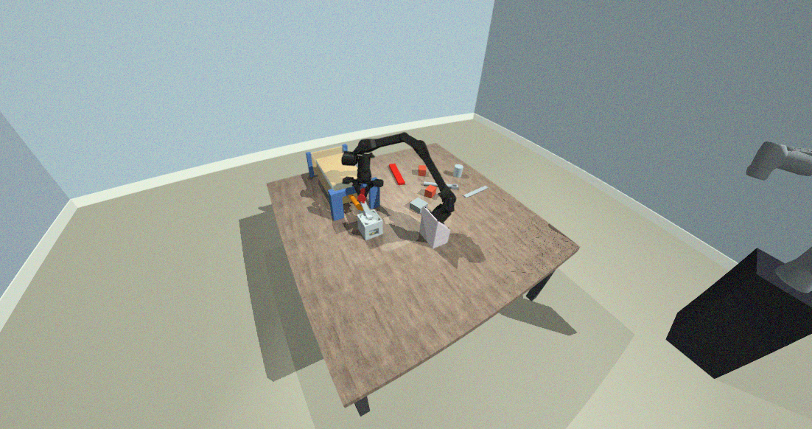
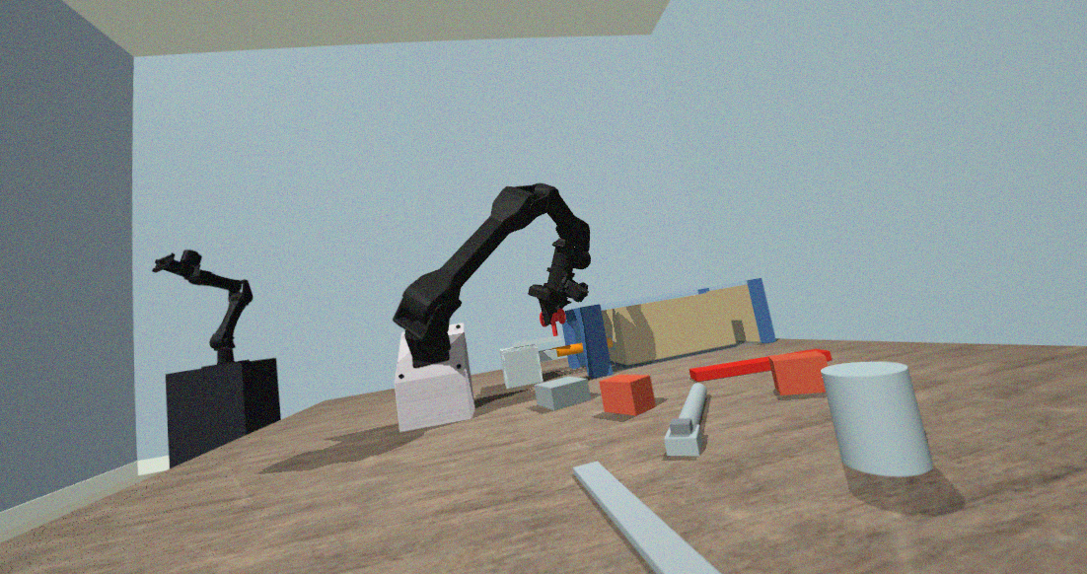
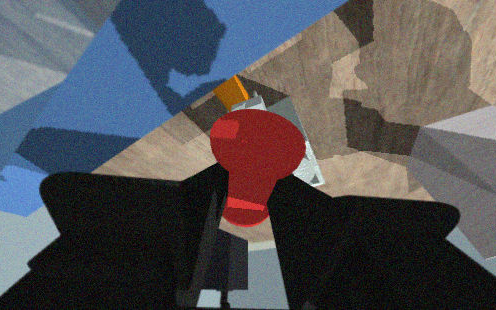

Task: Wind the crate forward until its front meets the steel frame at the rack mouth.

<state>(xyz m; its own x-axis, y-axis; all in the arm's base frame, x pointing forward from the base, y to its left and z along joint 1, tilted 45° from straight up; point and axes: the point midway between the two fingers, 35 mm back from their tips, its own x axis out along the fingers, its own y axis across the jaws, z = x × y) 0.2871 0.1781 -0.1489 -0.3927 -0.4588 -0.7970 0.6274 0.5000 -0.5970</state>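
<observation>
Now: the winch handle 3 cm behind my gripper tip and 3 cm below it. Round my gripper tip: blue steel frame: 7 cm ahead, 3 cm below; grey winch: 10 cm behind, 10 cm below; red knob: 1 cm ahead, 1 cm to the right.
</observation>
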